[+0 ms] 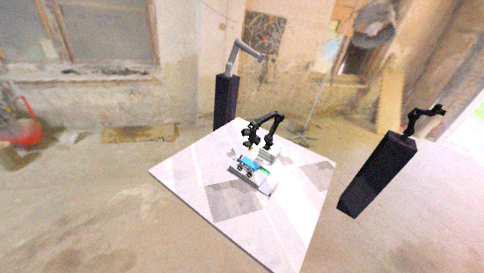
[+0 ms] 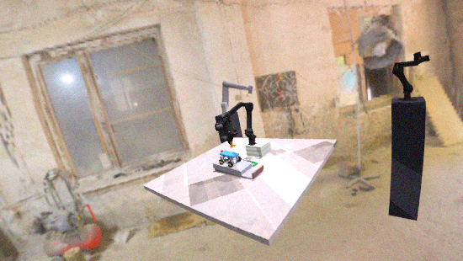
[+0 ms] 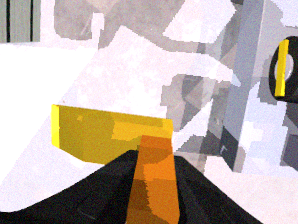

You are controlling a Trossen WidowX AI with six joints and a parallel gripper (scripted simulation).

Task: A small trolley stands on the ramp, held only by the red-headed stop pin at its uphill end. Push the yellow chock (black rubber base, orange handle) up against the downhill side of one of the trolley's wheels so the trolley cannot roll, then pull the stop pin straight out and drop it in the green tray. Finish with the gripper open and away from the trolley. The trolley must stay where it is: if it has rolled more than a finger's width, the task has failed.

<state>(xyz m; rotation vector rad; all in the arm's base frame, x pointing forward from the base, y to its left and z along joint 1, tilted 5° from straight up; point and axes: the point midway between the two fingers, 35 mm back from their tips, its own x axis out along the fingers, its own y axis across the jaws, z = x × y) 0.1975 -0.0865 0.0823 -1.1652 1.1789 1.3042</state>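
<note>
The stop pin lies 130 mm ahead of my gripper tip, 40 mm below it and 10 mm to the right of it. From my gripper tip the other things lie so: trolley: 140 mm ahead, 100 mm to the left, 60 mm below; yellow chock: 20 mm behind, 10 mm below; green tray: 190 mm to the left, 180 mm below, 10 mm ahead.
</note>
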